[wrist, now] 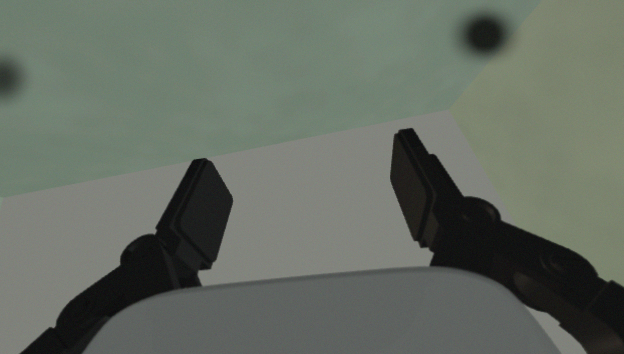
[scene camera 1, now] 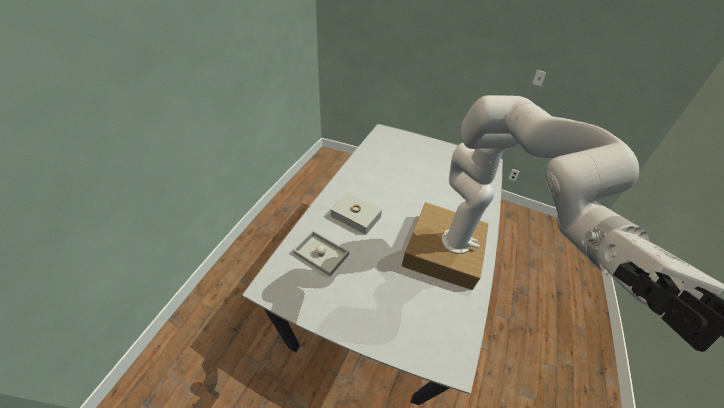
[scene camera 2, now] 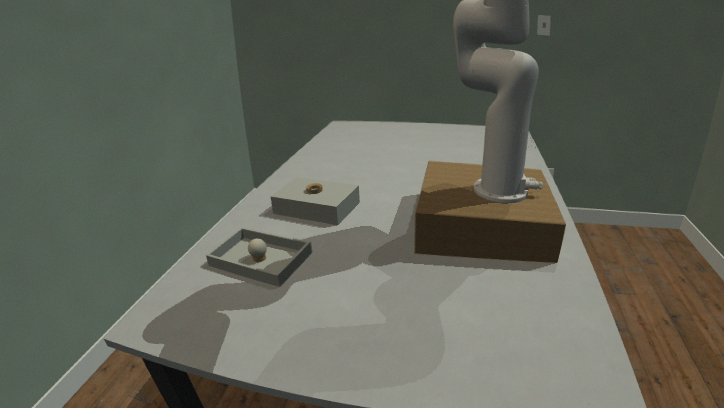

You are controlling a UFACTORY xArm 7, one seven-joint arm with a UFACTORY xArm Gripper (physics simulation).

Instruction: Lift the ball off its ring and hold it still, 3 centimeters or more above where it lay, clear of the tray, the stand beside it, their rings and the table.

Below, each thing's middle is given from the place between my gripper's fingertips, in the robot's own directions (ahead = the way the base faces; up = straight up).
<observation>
Now: hand 680 mm short of the shallow grey tray (scene camera 2: pixel 284 255), 440 mm to the left of it and 790 mm above it. From my hand the other things lie so: pale stand (scene camera 2: pixel 328 202): 640 mm ahead, 700 mm to the right, 770 mm below.
</observation>
